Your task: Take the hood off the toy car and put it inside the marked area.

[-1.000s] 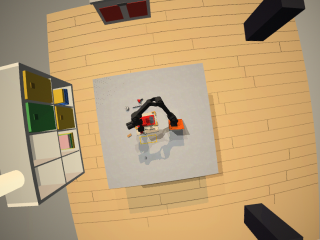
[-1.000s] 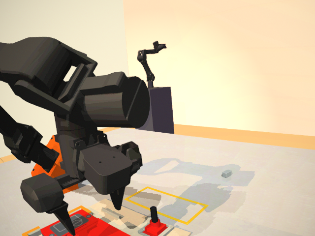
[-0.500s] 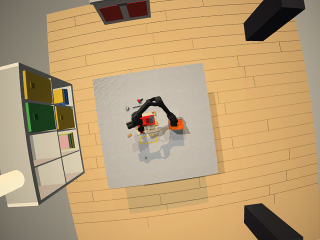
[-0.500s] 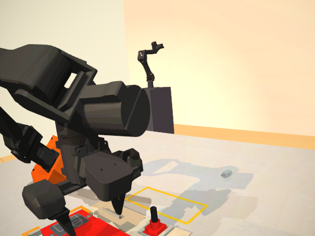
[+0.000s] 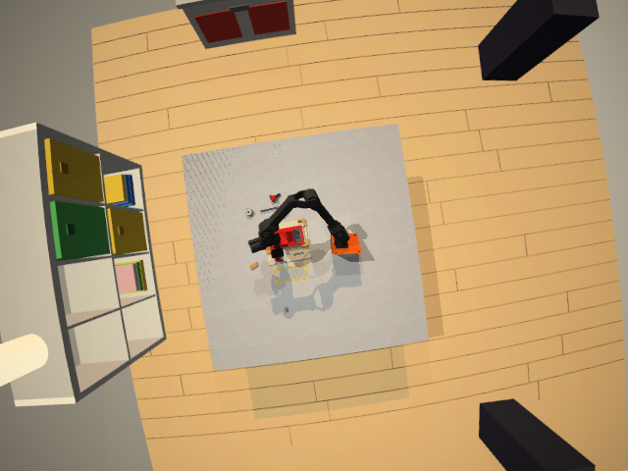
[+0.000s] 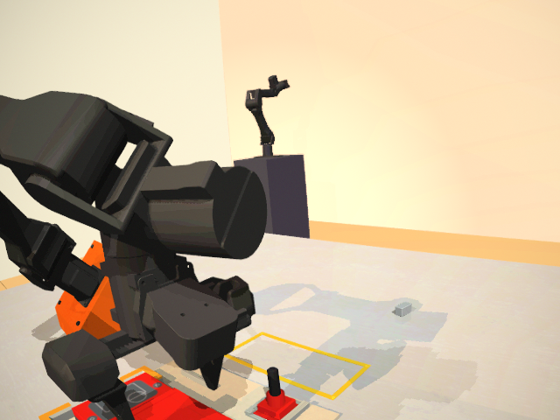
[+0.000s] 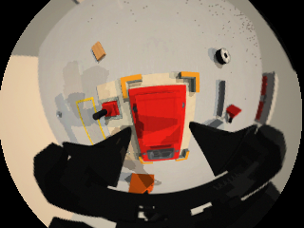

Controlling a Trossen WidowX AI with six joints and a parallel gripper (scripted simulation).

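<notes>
Right now my gripper tip is 20 mm above the hood. The rest, counted from my gripper tip: black upright peg 10 mm ahead, 110 mm to the left, 30 mm below; then white wheel 160 mm ahead, 160 mm to the right, 50 mm below.
</notes>
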